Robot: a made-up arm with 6 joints. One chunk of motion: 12 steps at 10 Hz.
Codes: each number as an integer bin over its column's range. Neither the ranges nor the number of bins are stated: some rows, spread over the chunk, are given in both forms.
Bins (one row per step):
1: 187 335 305 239 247 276
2: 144 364 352 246 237 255
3: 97 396 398 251 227 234
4: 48 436 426 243 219 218
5: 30 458 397 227 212 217
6: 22 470 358 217 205 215
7: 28 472 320 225 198 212
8: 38 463 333 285 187 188
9: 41 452 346 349 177 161
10: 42 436 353 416 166 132
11: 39 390 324 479 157 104
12: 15 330 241 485 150 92
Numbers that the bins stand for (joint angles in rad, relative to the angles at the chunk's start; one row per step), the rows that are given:
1: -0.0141 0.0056 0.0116 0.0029 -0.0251 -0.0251
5: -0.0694 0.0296 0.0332 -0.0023 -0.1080 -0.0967
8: -0.0666 0.0306 0.0182 0.0227 -0.1672 -0.1319
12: -0.0747 0.0046 -0.0034 0.1088 -0.2548 -0.2484
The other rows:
2: -0.0293 0.0112 0.0227 0.0059 -0.0488 -0.0506
3: -0.0458 0.0175 0.0335 0.0081 -0.0725 -0.0761
4: -0.0631 0.0253 0.0400 0.0046 -0.0914 -0.0955
6: -0.0723 0.0320 0.0241 -0.0066 -0.1246 -0.0991
7: -0.0701 0.0324 0.0151 -0.0031 -0.1412 -0.1028
9: -0.0656 0.0285 0.0213 0.0503 -0.1909 -0.1647
10: -0.0652 0.0253 0.0229 0.0791 -0.2169 -0.1998
11: -0.0663 0.0163 0.0161 0.1062 -0.2382 -0.2338

